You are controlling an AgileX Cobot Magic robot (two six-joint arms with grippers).
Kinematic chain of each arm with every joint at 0, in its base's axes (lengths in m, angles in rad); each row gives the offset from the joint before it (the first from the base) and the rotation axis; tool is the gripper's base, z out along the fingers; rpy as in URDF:
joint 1: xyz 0 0 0.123 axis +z
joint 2: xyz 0 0 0 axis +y
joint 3: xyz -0.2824 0 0.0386 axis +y
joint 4: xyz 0.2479 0 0.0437 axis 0.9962 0 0.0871
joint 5: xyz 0 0 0 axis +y
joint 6: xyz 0.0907 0 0.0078 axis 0.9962 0 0.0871
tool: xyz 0 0 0 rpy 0 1.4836 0
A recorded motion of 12 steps. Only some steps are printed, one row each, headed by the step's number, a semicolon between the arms.
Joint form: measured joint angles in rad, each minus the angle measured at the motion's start. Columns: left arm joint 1, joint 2, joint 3, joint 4, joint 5, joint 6; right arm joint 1, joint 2, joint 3, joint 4, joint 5, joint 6.
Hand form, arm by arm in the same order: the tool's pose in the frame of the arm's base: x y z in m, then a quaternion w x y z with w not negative. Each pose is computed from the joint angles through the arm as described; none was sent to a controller.
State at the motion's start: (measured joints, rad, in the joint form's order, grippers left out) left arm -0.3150 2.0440 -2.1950 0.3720 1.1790 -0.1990; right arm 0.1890 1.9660 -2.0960 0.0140 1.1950 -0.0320
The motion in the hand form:
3: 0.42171 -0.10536 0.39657 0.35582 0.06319 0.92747 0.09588; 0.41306 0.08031 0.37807 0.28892 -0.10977 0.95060 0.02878
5: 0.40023 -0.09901 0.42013 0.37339 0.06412 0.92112 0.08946; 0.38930 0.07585 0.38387 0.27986 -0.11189 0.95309 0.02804
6: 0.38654 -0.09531 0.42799 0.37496 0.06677 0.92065 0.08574; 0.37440 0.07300 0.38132 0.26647 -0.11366 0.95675 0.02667
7: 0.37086 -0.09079 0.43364 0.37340 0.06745 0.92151 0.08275; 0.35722 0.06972 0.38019 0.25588 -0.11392 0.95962 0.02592
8: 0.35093 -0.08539 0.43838 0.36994 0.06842 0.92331 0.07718; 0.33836 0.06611 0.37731 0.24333 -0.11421 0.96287 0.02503
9: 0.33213 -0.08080 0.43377 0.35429 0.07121 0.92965 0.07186; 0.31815 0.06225 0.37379 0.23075 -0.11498 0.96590 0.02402
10: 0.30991 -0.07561 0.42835 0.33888 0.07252 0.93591 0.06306; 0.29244 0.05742 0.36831 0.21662 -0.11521 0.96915 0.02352
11: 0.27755 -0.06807 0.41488 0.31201 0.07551 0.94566 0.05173; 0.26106 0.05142 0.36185 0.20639 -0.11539 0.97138 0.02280
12: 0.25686 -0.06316 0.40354 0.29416 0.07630 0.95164 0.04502; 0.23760 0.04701 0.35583 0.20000 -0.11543 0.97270 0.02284
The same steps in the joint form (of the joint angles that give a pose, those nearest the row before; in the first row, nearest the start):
3: 0.0000 -0.0700 0.0070 -0.0060 0.0290 0.0080; 0.0000 -0.0540 0.0450 0.0010 0.0130 -0.0100
5: 0.0000 -0.1530 0.0459 -0.0140 0.0310 0.0200; 0.0000 -0.1470 0.1560 0.0020 0.0140 -0.0140
6: 0.0000 -0.2070 0.0940 -0.0230 0.0310 0.0270; 0.0000 -0.2030 0.2400 0.0020 0.0140 -0.0170
7: 0.0000 -0.2690 0.1580 -0.0300 0.0310 0.0280; 0.0000 -0.2660 0.3250 0.0020 0.0140 -0.0170
8: 0.0000 -0.3460 0.2400 -0.0430 0.0310 0.0290; 0.0000 -0.3330 0.4170 0.0020 0.0150 -0.0170
9: 0.0000 -0.4200 0.3450 -0.0610 0.0310 0.0290; 0.0000 -0.4030 0.5100 0.0020 0.0180 -0.0180
10: 0.0000 -0.5040 0.4580 -0.0850 0.0310 0.0270; 0.0000 -0.4910 0.6240 0.0030 0.0210 -0.0180
11: 0.0000 -0.6230 0.6260 -0.1200 0.0330 0.0270; 0.0000 -0.6000 0.7540 0.0030 0.0210 -0.0180
12: 0.0000 -0.6980 0.7350 -0.1410 0.0330 0.0250; 0.0000 -0.6820 0.8480 0.0040 0.0220 -0.0180

